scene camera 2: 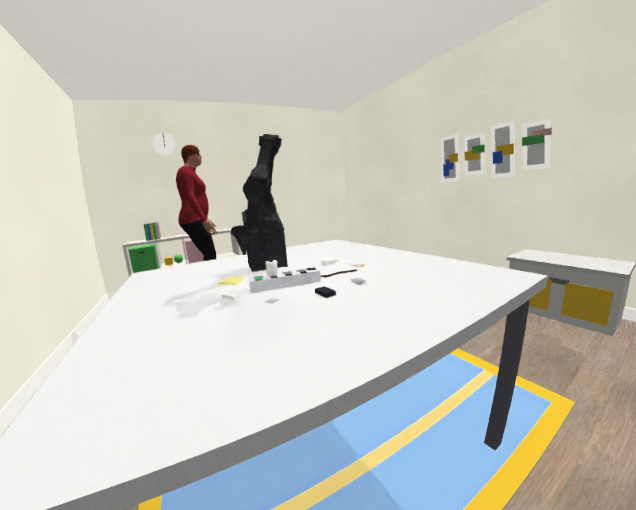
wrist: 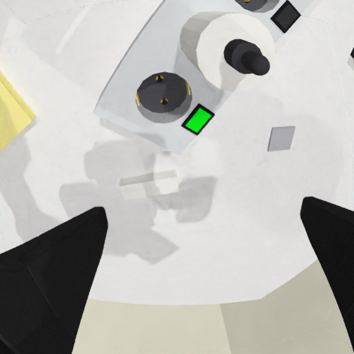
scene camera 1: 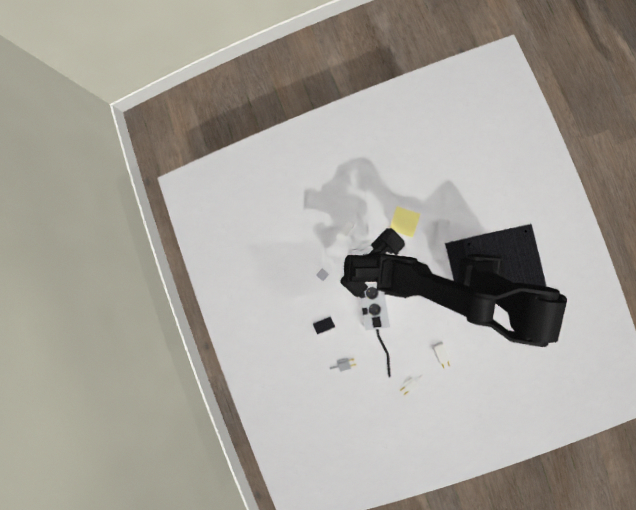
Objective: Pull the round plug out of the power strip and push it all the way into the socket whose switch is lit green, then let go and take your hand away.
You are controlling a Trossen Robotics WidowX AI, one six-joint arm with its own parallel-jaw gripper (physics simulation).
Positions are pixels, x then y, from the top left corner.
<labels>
The gripper shows in scene camera 2 (253, 253), in the wrist view and in scene camera 1. One and the same spot on the gripper: (wrist: 53, 272) is (scene camera 1: 378, 246). The same spot on a power strip: (scene camera 1: 373, 320) is (scene camera 2: 309, 269).
</labels>
